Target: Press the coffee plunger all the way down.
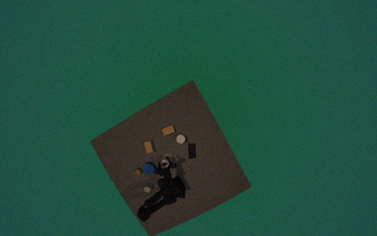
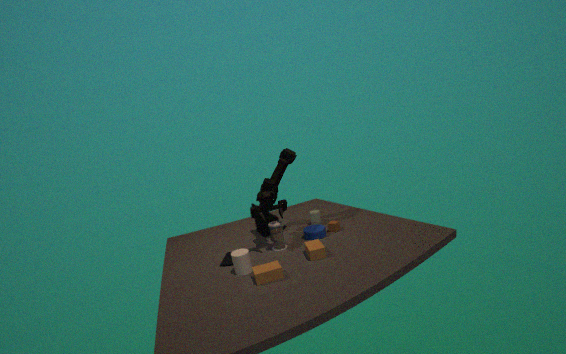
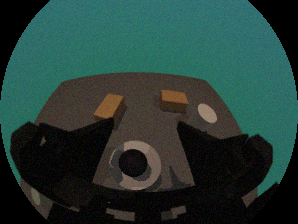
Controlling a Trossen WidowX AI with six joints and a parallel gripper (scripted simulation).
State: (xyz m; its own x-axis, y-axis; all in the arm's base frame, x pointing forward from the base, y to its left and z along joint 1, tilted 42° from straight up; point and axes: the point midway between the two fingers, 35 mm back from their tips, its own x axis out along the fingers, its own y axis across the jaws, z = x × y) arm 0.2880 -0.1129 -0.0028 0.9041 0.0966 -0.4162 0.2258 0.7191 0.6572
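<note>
The coffee press lies 60 mm behind my gripper tip, 20 mm to the left of it and 90 mm below it. From my gripper tip the other things lie so: white cylinder (50 mm ahead, 220 mm to the right, 120 mm below); then flat dark block (130 mm behind, 220 mm to the right, 170 mm below); then orange piece (20 mm ahead, 350 mm to the left, 150 mm below).
</note>
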